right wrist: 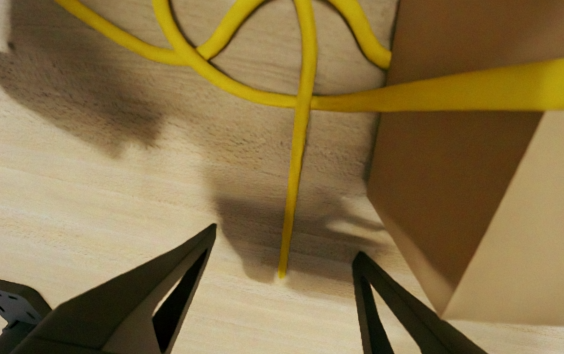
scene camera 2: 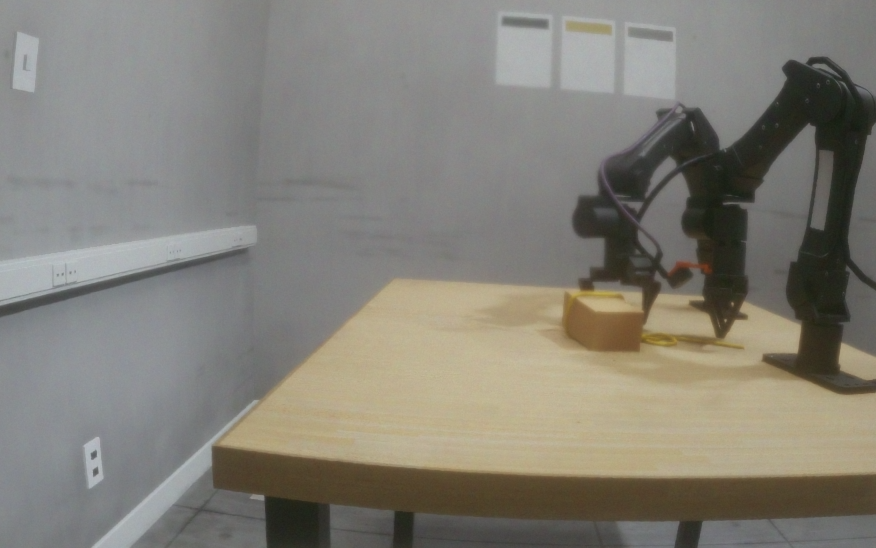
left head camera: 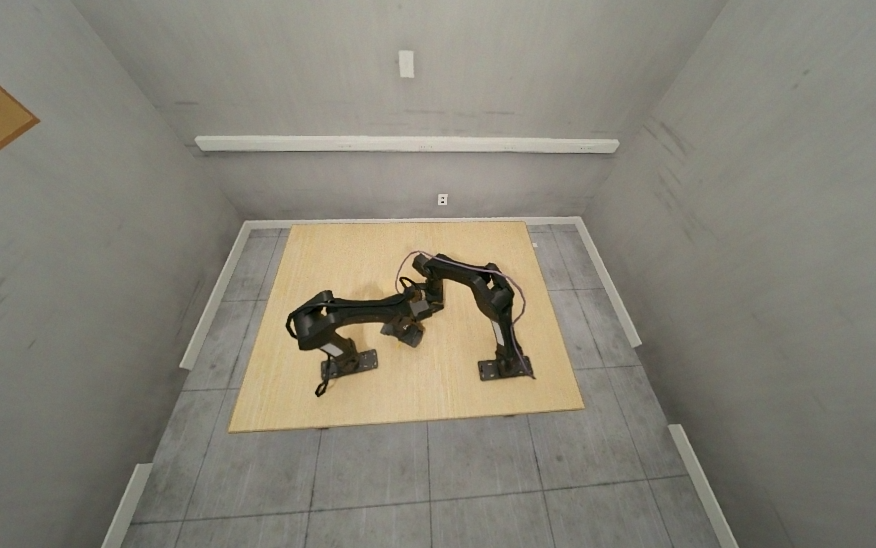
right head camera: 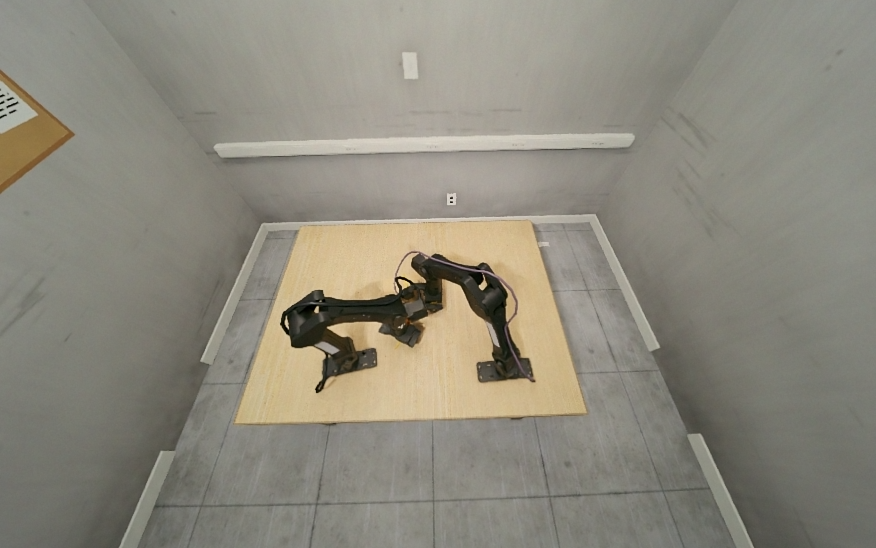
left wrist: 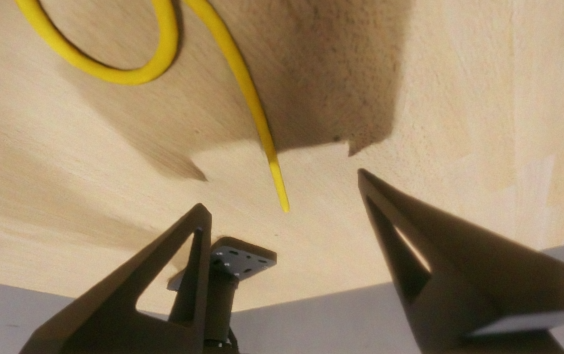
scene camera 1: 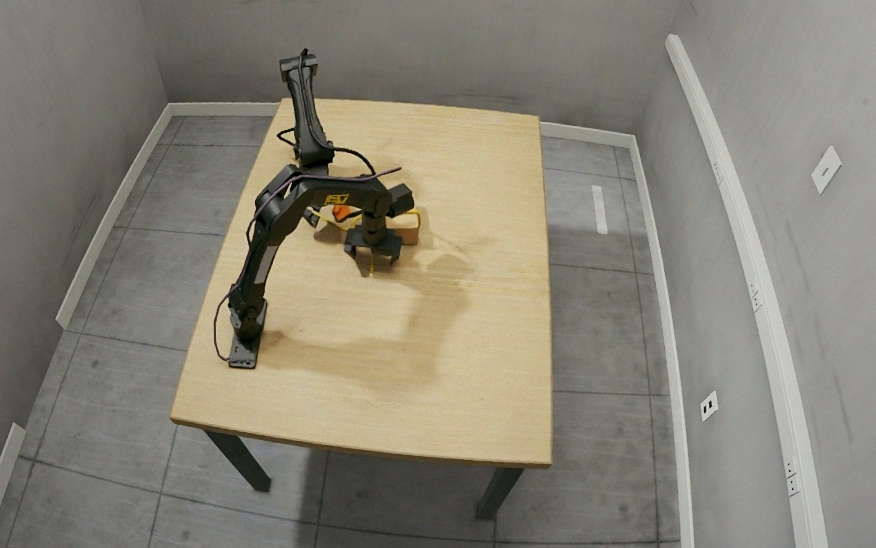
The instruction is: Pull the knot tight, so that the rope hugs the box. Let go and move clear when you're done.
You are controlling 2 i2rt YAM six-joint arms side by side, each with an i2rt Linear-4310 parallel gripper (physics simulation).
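The yellow rope [scene camera 1: 418, 220] [scene camera 2: 660, 339] [left wrist: 245, 82] [right wrist: 300, 125] passes over the tan box [scene camera 1: 408, 233] [scene camera 2: 607, 326] [right wrist: 525, 225]. Its knot lies open in wide loops on the table beside the box. My left gripper [scene camera 2: 722, 332] [left wrist: 277, 193] is open and low over the table, with one rope tail ending between its fingertips as seen in the left wrist view. My right gripper [scene camera 1: 372, 258] [right wrist: 287, 244] is open beside the box, with the other tail running between its fingertips in the right wrist view. Neither grips rope. In both head views the arms hide the box and knot.
Both arms reach over the wooden table [left head camera: 277, 400] [right head camera: 277, 400] [scene camera 1: 361, 413] [scene camera 2: 400, 413] and their wrists are close together. The right arm's forearm [left head camera: 461, 271] stands above the box area. A purple cable [left head camera: 523, 297] [scene camera 2: 604, 174] hangs along the right arm.
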